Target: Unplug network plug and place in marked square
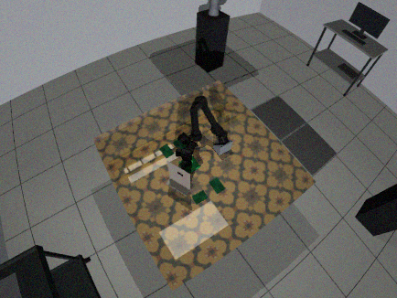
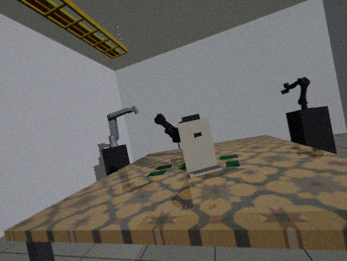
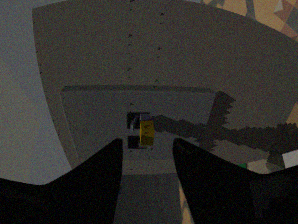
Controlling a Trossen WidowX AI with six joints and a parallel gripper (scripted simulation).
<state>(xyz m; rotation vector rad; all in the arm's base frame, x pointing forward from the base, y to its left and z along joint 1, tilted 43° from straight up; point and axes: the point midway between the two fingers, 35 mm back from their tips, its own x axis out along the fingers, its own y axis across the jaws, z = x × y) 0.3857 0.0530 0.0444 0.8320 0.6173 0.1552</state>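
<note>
Right now the yellowish network plug is 2 cm ahead of my gripper tip and 1 cm to the left of it. Round my gripper tip: pale upright panel 7 cm below, 4 cm ahead, 2 cm to the left; green square 19 cm below, 11 cm behind, 7 cm to the right.
</note>
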